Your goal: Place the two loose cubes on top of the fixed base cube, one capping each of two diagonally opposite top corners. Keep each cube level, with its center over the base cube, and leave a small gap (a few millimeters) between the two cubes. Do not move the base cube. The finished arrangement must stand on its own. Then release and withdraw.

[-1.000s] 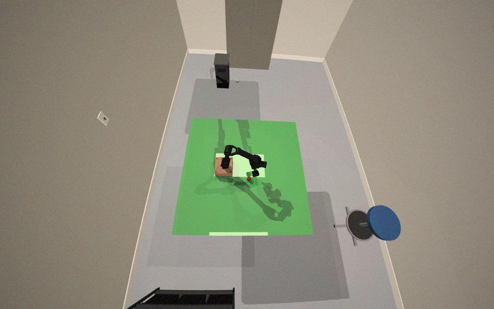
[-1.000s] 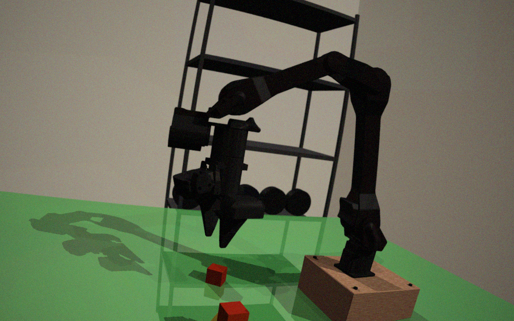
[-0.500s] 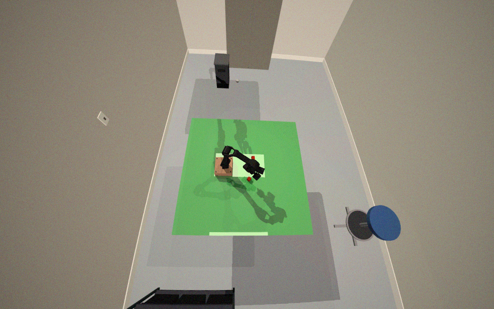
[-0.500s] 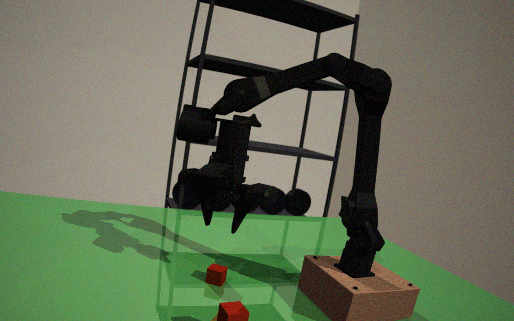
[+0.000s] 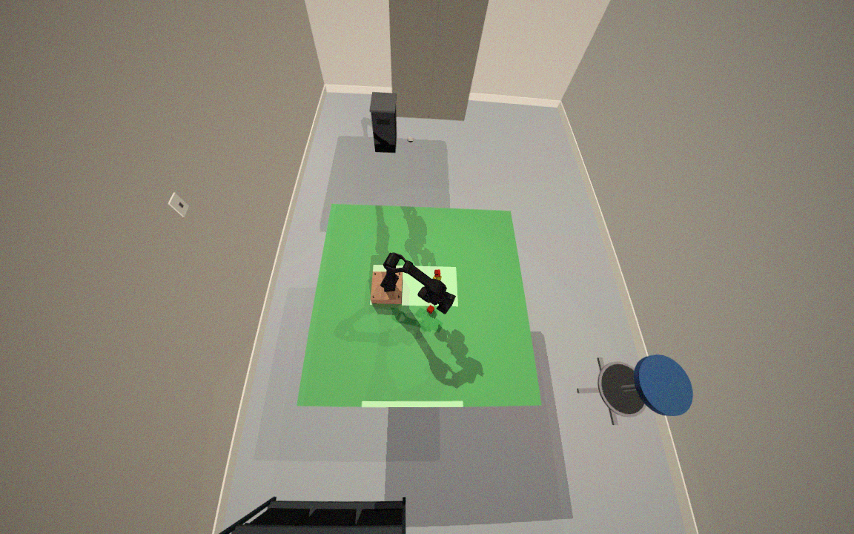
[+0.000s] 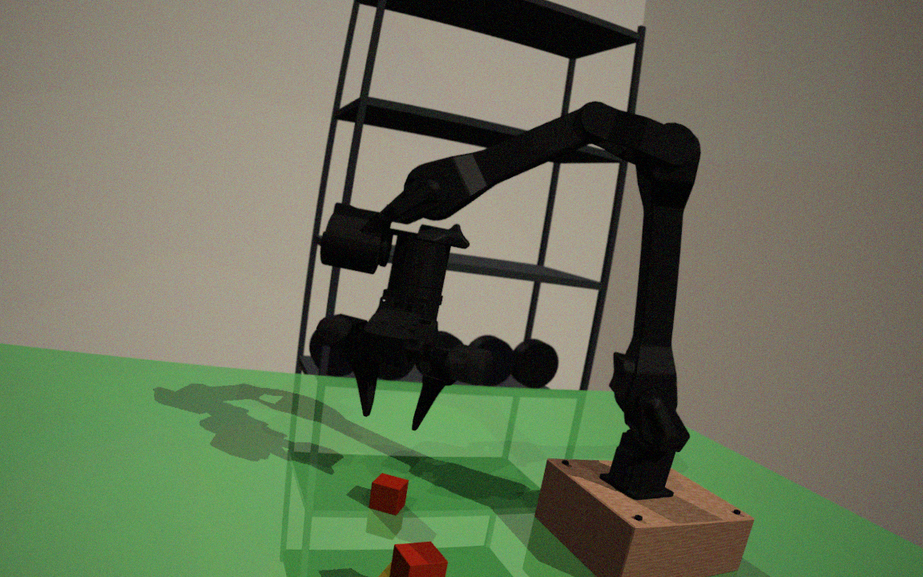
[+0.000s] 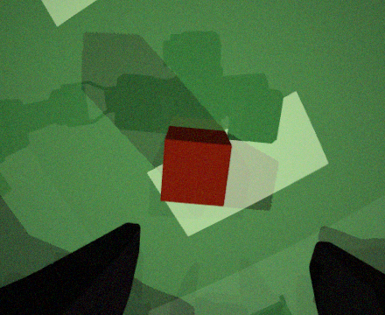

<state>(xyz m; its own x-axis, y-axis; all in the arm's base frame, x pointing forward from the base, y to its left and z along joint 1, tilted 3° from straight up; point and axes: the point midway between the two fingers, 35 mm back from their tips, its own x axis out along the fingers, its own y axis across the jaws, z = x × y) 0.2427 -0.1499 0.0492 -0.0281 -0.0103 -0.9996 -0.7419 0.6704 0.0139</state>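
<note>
My gripper tip is 60 mm short of the yellow cube, 200 mm to the right of it and 80 mm above it.
</note>
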